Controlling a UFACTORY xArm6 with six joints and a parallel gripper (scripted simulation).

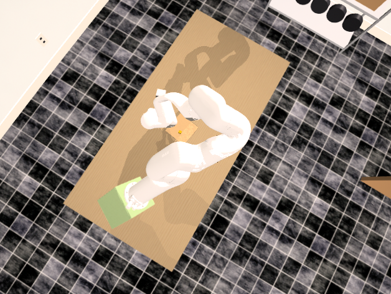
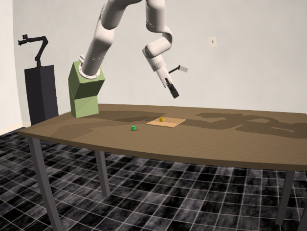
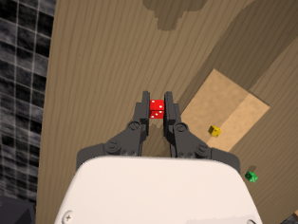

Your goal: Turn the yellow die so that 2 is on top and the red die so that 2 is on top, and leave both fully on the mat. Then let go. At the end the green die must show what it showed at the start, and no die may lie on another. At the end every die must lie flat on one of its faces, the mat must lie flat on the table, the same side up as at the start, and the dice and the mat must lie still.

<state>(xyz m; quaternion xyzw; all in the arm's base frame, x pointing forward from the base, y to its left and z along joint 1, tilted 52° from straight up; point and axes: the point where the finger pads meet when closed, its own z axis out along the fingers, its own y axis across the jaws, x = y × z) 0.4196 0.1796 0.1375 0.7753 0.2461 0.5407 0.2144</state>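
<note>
Now: the yellow die 13 cm to the right of my hand, 10 cm below it and 4 cm behind it. From my hand the other things lie so: red die: 2 cm below; green die: 27 cm to the right, 14 cm behind, 11 cm below; tan mat: 13 cm to the right, 11 cm below, 2 cm behind.
</note>
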